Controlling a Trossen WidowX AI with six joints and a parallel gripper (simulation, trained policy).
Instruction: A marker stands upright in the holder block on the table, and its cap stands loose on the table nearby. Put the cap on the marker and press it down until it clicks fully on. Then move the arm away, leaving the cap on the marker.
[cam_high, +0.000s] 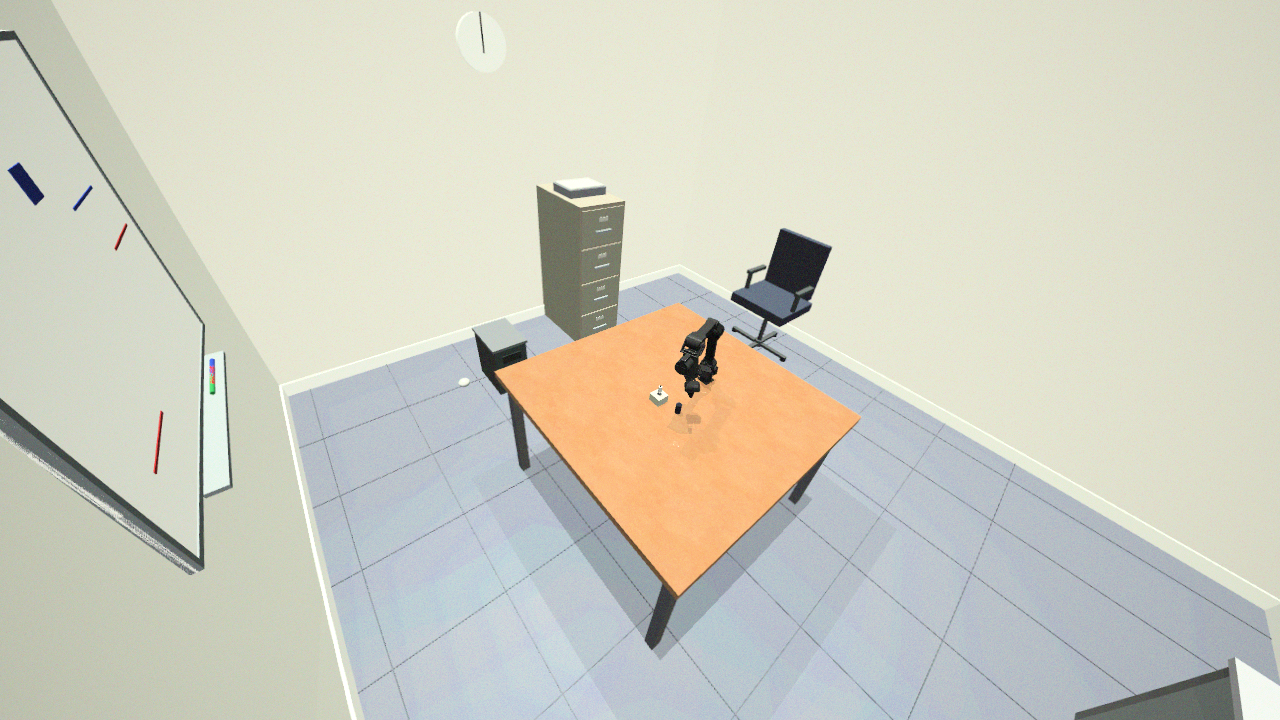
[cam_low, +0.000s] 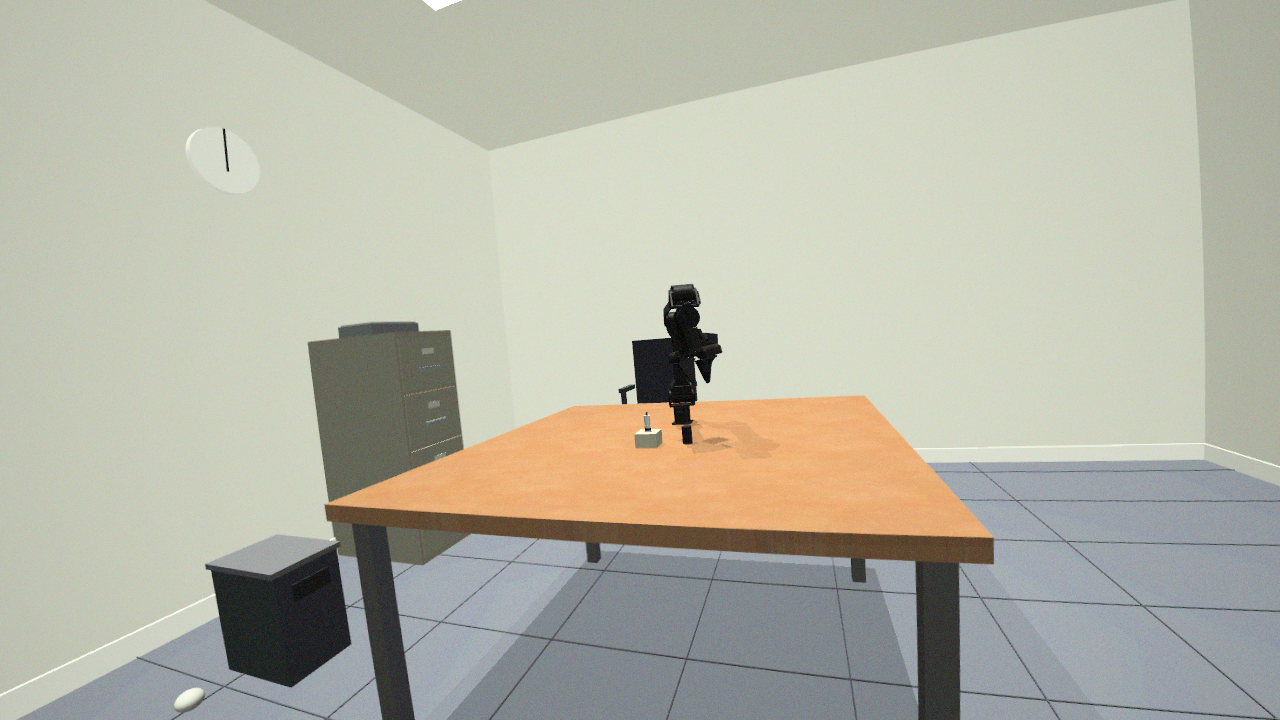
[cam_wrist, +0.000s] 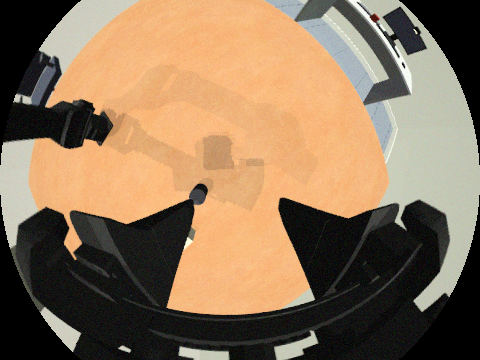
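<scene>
My gripper tip is 150 mm above the black cap, 60 mm to the left of it and 10 mm past it. From my gripper tip the other things lie so: holder block: 170 mm to the right, 150 mm below, 10 mm ahead.
</scene>
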